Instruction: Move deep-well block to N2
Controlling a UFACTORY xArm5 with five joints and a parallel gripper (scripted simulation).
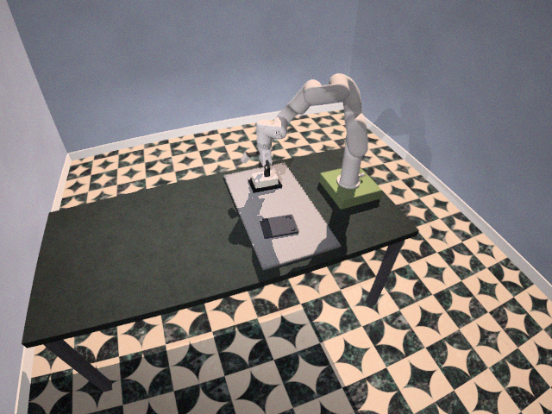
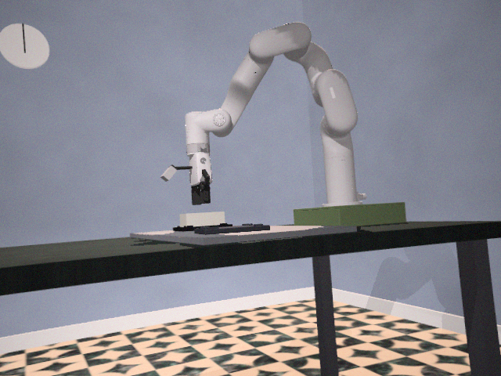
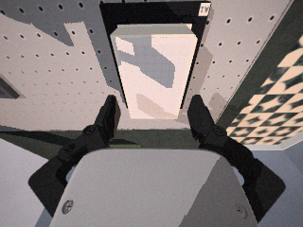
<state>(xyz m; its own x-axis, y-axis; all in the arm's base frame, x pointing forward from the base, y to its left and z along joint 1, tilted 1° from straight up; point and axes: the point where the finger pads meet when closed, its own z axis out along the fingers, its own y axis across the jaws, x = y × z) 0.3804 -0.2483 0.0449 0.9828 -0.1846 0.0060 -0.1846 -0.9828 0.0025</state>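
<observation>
The white deep-well block is 60 mm below my hand. Also, from my hand: nest N1: 80 mm below; then dark nest N2: 90 mm ahead, 330 mm to the left, 80 mm below.
</observation>
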